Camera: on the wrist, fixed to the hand. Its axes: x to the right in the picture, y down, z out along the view.
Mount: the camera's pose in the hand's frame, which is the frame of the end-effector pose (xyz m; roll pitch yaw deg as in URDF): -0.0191 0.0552 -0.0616 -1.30 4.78 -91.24
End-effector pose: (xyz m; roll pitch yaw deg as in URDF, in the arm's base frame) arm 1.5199 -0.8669 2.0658 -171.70 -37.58 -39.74
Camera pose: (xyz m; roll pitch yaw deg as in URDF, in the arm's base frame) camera 1.4428 -0.8854 2.0961 140.32 -9.57 59.31
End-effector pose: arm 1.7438 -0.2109 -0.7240 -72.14 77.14 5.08
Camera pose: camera 1.6739 -0.2590 -0.7213 -86.15 -13.08 -18.19
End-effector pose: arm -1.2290 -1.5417 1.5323 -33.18 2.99 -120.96
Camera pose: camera -1.2063 -1.5281 1.4516 -3.93 -28.42 149.25
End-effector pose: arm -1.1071 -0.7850 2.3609 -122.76 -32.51 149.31
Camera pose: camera -1.0576 -0.7194 2.3396 124.37 -47.14 -74.28
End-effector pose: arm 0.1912 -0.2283 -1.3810 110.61 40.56 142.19
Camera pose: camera 0.1415 -0.2382 -1.3129 -117.30 42.23 -73.19
